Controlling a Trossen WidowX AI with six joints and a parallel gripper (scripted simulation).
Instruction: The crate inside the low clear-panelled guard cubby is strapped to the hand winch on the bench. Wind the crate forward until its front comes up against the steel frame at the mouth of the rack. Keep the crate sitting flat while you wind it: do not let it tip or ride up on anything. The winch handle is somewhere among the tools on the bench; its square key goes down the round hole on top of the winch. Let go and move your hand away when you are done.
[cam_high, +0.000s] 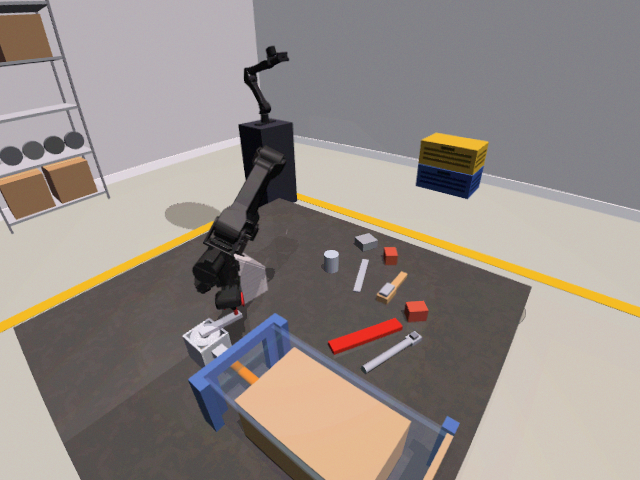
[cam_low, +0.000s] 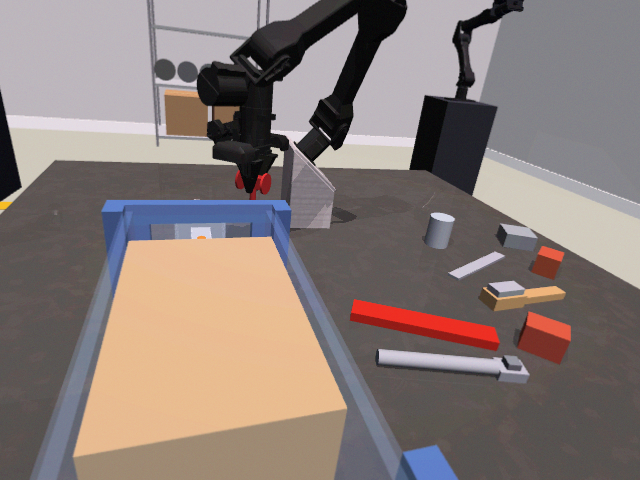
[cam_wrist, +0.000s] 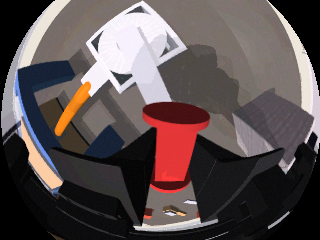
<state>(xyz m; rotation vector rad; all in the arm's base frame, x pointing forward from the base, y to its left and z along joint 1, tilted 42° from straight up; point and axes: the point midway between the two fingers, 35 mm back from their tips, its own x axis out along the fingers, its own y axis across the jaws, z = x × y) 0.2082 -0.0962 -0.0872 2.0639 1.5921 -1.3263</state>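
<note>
My gripper tip is 40 mm to the left of the winch handle and 20 mm above it. Also, from my gripper tip: red bar (270 mm to the left, 260 mm ahead, 120 mm below); white winch (110 mm to the right, 100 mm below, 20 mm behind); red knob (10 mm above).
</note>
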